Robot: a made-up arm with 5 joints.
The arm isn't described. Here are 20 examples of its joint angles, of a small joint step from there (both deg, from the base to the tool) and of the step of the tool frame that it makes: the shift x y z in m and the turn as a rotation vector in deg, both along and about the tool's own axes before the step.
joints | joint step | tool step
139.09 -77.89 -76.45 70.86 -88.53 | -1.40 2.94 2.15 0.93 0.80 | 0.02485 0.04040 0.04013 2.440 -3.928 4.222
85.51 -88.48 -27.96 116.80 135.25 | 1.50 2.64 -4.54 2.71 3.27 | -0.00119 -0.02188 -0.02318 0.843 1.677 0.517
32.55 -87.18 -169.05 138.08 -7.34 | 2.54 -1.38 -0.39 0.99 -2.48 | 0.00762 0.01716 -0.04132 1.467 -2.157 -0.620
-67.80 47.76 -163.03 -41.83 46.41 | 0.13 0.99 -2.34 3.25 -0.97 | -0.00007 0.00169 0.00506 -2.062 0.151 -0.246
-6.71 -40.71 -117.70 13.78 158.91 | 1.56 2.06 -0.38 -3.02 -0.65 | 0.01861 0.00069 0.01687 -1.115 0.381 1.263
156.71 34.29 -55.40 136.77 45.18 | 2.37 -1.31 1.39 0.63 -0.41 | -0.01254 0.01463 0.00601 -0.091 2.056 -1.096
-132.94 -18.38 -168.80 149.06 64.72 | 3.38 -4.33 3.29 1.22 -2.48 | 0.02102 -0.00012 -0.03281 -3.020 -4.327 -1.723
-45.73 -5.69 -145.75 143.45 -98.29 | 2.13 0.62 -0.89 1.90 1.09 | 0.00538 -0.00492 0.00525 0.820 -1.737 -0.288
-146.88 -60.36 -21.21 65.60 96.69 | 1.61 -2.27 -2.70 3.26 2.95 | -0.01855 -0.01914 -0.03170 0.893 -0.370 2.047
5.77 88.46 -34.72 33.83 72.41 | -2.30 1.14 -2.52 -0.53 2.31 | -0.01763 -0.01205 0.00692 1.036 -0.474 3.688
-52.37 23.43 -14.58 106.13 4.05 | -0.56 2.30 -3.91 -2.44 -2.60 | -0.01070 -0.02328 -0.02116 2.309 -1.660 -4.065
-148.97 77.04 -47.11 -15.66 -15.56 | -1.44 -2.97 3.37 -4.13 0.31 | -0.00863 -0.00931 -0.02081 3.040 2.308 -1.543
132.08 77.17 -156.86 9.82 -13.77 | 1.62 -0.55 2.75 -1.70 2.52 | -0.02750 0.00691 0.02164 1.492 0.118 2.035
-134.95 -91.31 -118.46 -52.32 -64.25 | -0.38 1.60 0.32 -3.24 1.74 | -0.02490 -0.00915 0.00379 0.801 2.026 0.058
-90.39 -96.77 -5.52 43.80 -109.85 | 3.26 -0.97 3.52 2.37 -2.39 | 0.00949 -0.00166 0.04466 3.546 -4.646 -3.883
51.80 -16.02 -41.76 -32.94 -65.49 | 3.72 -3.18 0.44 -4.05 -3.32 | 0.02875 -0.04765 -0.00495 0.763 2.559 -7.876
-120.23 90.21 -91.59 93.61 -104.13 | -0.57 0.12 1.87 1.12 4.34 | 0.00565 0.01928 0.01307 4.134 0.956 3.240
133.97 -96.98 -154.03 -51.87 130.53 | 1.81 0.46 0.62 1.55 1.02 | 0.00957 -0.02996 0.01602 1.667 1.274 -2.213
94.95 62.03 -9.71 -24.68 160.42 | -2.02 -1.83 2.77 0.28 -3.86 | 0.01306 -0.01888 -0.00093 -0.935 -0.272 -2.405
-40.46 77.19 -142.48 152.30 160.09 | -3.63 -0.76 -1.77 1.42 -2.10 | -0.00783 -0.04205 0.04076 -4.080 0.497 -0.991
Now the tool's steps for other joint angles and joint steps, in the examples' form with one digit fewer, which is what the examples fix.
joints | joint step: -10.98 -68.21 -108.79 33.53 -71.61 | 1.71 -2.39 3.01 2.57 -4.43
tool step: -0.0169 0.0057 -0.0046 0.72 -4.46 -0.62
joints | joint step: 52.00 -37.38 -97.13 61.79 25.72 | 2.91 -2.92 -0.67 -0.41 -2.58
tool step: -0.0264 -0.0329 -0.0278 2.84 -4.83 -1.92
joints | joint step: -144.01 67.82 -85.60 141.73 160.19 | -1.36 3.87 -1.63 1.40 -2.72
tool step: -0.0306 0.0086 0.0004 -0.37 -0.09 -5.16
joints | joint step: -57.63 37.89 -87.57 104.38 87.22 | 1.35 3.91 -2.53 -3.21 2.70
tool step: -0.0330 0.0094 0.0200 2.55 0.16 1.27
